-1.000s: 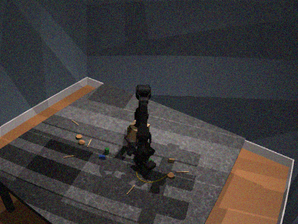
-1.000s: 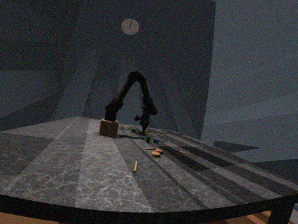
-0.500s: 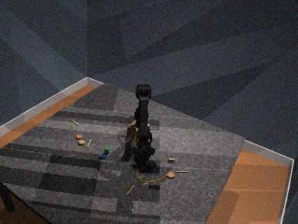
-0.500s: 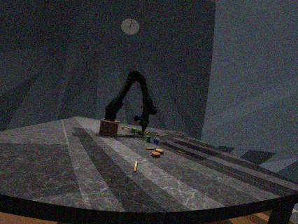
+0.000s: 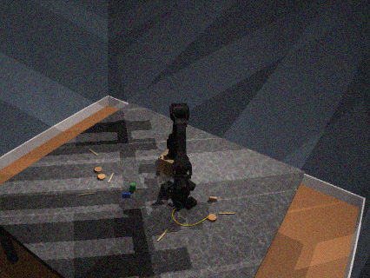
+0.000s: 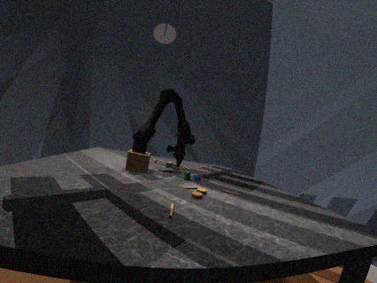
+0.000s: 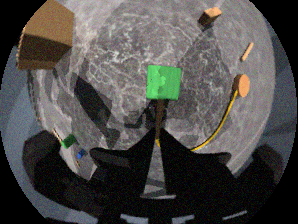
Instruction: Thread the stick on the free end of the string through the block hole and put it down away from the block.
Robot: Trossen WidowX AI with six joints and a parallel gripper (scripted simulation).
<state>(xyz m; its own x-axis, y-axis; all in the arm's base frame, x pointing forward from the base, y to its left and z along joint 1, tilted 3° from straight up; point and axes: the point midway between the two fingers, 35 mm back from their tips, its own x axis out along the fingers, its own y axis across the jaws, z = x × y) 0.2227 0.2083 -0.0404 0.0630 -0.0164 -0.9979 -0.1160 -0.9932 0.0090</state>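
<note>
My gripper tip is now 6 cm past the green block and 1 cm to the right of it. From my gripper tip the other things lie so: round wooden button: 16 cm to the left, 7 cm behind, 1 cm below; then small wooden piece: 17 cm behind, 9 cm to the left; then thin wooden stick: 1 cm behind.
</note>
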